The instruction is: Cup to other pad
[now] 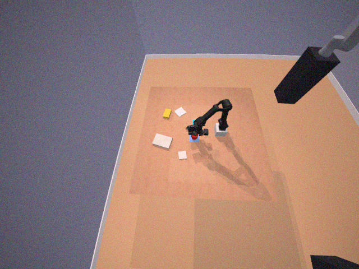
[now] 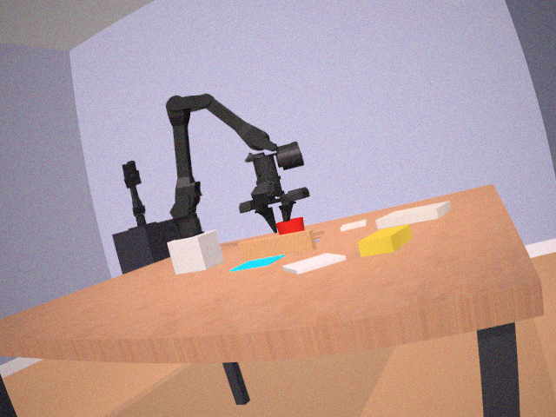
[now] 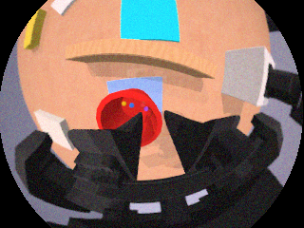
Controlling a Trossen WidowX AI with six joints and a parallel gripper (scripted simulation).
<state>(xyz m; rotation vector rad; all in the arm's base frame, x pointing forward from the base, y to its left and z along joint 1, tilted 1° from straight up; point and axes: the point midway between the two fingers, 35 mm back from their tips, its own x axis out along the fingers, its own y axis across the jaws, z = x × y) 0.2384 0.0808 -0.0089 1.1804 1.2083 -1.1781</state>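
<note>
My gripper tip is now 3 cm short of the red cup and 1 cm above it. The rest, counted from my gripper tip: cyan pad: 17 cm to the right, 6 cm below; wooden bar: 1 cm ahead, 8 cm to the right, 3 cm below; light blue pad: 3 cm ahead, 6 cm below.
</note>
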